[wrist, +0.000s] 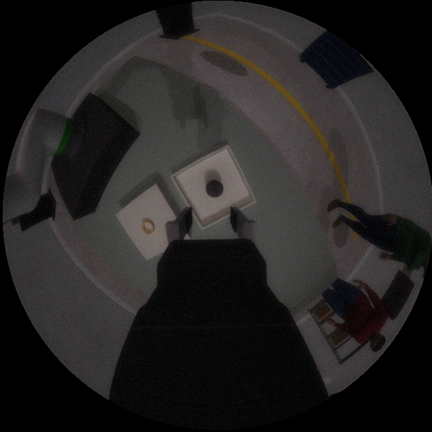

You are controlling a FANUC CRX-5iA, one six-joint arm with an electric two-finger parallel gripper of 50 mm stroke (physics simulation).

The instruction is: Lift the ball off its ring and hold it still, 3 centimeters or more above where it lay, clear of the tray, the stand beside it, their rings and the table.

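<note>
A dark ball (214,188) rests inside the white square tray (242,175), near its middle; its own ring is hidden under it or too dark to tell. A white square stand (134,215) is beside the tray, to the left and lower in the view, with a tan ring (148,226) on its top and no ball in that ring. My gripper (210,214) is open, with nothing between its fingers. The fingertips show over the lower edge of the tray, below the ball in the view. The left finger overlaps the stand's right corner in the view.
A large black block (92,155) is at the left, with a grey robot arm (32,150) beyond it. A yellow line (300,107) curves over the floor. Two people (410,240) (362,312) are at the right, near a rack (325,328). A dark blue object (337,59) is at the upper right.
</note>
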